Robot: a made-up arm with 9 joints. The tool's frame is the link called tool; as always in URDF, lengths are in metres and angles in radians.
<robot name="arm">
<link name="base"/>
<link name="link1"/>
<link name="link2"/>
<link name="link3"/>
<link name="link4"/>
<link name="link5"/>
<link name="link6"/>
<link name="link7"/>
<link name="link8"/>
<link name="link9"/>
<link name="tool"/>
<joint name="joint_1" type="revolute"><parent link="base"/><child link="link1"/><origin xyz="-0.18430 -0.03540 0.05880" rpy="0.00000 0.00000 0.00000"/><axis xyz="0.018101 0.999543 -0.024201"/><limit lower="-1.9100" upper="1.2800" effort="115" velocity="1.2"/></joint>
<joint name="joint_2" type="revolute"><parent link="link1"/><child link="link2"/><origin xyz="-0.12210 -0.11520 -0.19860" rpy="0.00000 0.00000 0.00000"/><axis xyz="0.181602 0.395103 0.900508"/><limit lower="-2.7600" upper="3.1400" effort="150" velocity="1.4"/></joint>
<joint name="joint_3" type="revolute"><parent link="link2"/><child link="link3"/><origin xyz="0.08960 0.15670 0.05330" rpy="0.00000 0.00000 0.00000"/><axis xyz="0.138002 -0.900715 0.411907"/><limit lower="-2.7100" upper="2.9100" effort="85" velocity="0.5"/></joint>
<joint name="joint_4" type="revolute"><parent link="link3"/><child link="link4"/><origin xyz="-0.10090 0.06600 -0.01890" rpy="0.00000 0.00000 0.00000"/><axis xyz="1 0 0"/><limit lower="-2.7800" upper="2.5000" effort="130" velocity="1.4"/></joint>
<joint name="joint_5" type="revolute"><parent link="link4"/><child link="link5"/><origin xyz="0.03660 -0.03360 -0.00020" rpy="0.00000 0.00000 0.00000"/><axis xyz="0 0 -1"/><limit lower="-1.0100" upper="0.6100" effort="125" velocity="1.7"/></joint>
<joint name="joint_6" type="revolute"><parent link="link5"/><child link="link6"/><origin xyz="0.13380 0.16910 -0.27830" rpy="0.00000 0.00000 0.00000"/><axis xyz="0.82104 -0.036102 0.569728"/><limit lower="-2.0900" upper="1.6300" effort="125" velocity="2.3"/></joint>
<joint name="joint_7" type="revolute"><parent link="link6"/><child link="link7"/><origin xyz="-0.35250 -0.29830 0.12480" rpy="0.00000 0.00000 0.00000"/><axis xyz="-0.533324 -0.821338 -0.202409"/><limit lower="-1.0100" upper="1.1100" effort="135" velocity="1"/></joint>
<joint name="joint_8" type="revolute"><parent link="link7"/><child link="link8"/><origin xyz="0.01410 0.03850 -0.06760" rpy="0.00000 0.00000 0.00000"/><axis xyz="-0.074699 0.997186 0.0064"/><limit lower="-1.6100" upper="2.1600" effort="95" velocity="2.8"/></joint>
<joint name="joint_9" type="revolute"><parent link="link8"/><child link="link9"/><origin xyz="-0.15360 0.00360 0.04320" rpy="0.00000 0.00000 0.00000"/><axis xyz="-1 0 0"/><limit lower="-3.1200" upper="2.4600" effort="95" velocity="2.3"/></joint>
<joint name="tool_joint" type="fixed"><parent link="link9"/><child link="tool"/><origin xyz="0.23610 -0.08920 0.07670" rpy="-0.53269 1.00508 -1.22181"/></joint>
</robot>
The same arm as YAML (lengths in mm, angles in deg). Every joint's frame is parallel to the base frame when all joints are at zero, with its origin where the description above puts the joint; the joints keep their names.
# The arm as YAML. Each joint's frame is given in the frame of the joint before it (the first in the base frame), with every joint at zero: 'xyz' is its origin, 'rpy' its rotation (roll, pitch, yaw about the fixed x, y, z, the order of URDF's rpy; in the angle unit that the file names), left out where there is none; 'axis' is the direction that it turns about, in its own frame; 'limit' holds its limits. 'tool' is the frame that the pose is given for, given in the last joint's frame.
units:
  length: mm
  angle: deg
joints:
  - name: joint_1
    type: revolute
    origin:
      xyz: [-184.3, -35.4, 58.8]
    axis: [0.018101, 0.999543, -0.024201]
    limit:
      lower: -109.43
      upper: 73.34
  - name: joint_2
    type: revolute
    origin:
      xyz: [-122.1, -115.2, -198.6]
    axis: [0.181602, 0.395103, 0.900508]
    limit:
      lower: -158.14
      upper: 179.91
  - name: joint_3
    type: revolute
    origin:
      xyz: [89.6, 156.7, 53.3]
    axis: [0.138002, -0.900715, 0.411907]
    limit:
      lower: -155.27
      upper: 166.73
  - name: joint_4
    type: revolute
    origin:
      xyz: [-100.9, 66.0, -18.9]
    axis: [1.0, 0.0, 0.0]
    limit:
      lower: -159.28
      upper: 143.24
  - name: joint_5
    type: revolute
    origin:
      xyz: [36.6, -33.6, -0.2]
    axis: [0.0, 0.0, -1.0]
    limit:
      lower: -57.87
      upper: 34.95
  - name: joint_6
    type: revolute
    origin:
      xyz: [133.8, 169.1, -278.3]
    axis: [0.82104, -0.036102, 0.569728]
    limit:
      lower: -119.75
      upper: 93.39
  - name: joint_7
    type: revolute
    origin:
      xyz: [-352.5, -298.3, 124.8]
    axis: [-0.533324, -0.821338, -0.202409]
    limit:
      lower: -57.87
      upper: 63.6
  - name: joint_8
    type: revolute
    origin:
      xyz: [14.1, 38.5, -67.6]
    axis: [-0.074699, 0.997186, 0.0064]
    limit:
      lower: -92.25
      upper: 123.76
  - name: joint_9
    type: revolute
    origin:
      xyz: [-153.6, 3.6, 43.2]
    axis: [-1.0, 0.0, 0.0]
    limit:
      lower: -178.76
      upper: 140.95
tool:
  origin:
    xyz: [236.1, -89.2, 76.7]
    rpy: [-30.52, 57.59, -70.0]

